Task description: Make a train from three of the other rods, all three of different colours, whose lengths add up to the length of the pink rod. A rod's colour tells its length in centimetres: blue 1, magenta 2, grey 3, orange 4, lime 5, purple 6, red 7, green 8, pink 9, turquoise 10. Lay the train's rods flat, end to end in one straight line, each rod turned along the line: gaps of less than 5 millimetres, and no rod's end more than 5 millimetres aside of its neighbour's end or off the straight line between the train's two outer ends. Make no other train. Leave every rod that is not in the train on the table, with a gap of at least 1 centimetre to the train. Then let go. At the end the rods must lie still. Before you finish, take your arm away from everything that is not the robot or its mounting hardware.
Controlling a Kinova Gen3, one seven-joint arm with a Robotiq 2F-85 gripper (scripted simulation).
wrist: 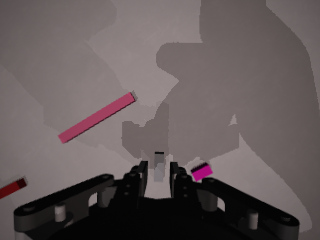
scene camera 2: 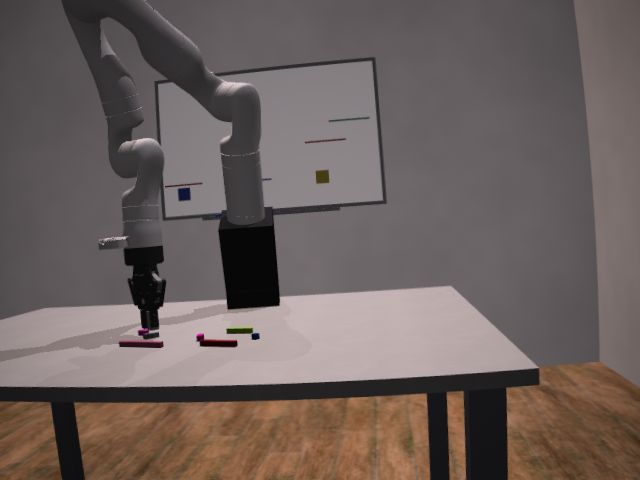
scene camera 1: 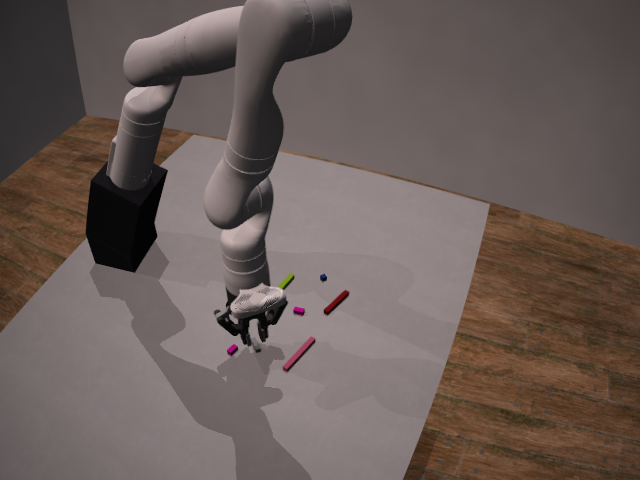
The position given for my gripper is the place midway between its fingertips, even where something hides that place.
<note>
In view: my gripper (scene camera 2: 150, 329) and a pink rod (wrist: 126, 100).
My gripper is seen too in the wrist view (wrist: 158, 170) and in scene camera 1 (scene camera 1: 255, 340).
</note>
